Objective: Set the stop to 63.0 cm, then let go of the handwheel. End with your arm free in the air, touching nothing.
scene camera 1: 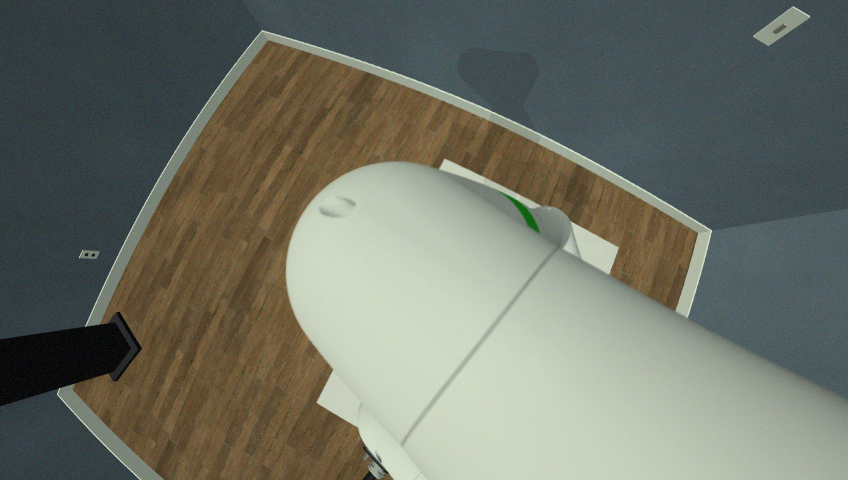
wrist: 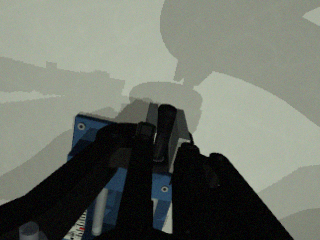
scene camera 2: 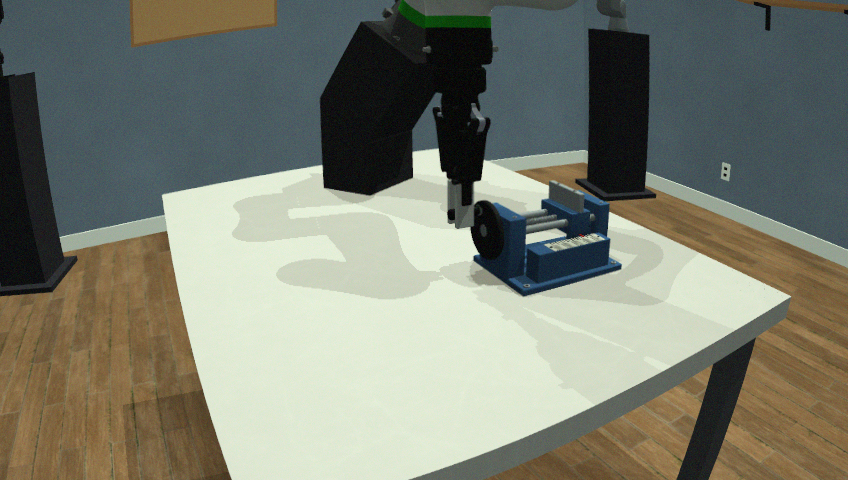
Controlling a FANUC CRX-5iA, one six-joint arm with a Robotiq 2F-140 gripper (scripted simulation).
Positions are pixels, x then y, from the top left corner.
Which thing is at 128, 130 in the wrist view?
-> A handwheel.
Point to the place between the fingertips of the gripper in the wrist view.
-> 163, 119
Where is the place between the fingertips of the gripper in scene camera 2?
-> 460, 224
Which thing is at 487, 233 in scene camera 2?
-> A handwheel.
